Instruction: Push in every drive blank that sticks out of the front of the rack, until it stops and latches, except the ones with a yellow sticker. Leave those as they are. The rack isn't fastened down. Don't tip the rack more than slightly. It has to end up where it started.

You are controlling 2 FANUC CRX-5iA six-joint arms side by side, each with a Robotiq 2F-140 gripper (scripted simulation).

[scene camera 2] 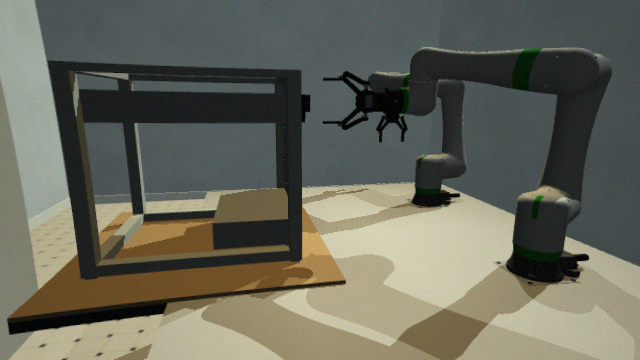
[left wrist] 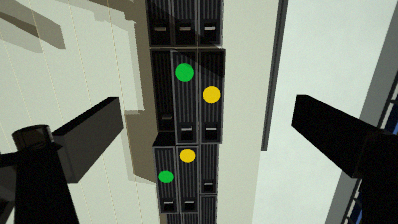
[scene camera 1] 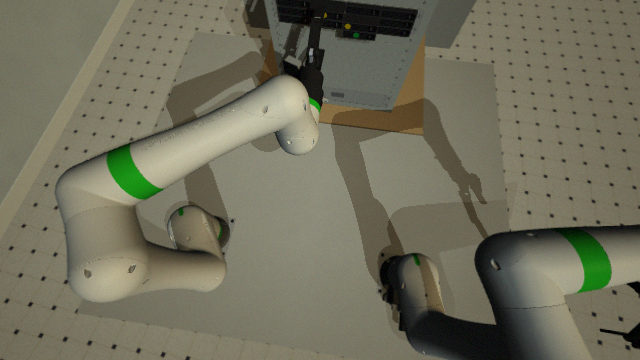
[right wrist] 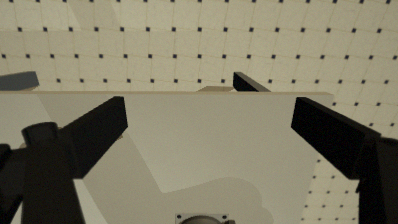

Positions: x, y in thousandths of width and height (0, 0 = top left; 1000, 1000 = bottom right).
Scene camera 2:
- my left gripper: 505, 282
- grey rack: 399, 604
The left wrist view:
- my left gripper: 524, 498
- grey rack: 162, 288
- green-stickered blank: 413, 658
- yellow-stickered blank: 471, 699
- green-stickered blank: 464, 283
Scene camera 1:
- my left gripper: 501, 85
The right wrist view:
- my right gripper: 526, 502
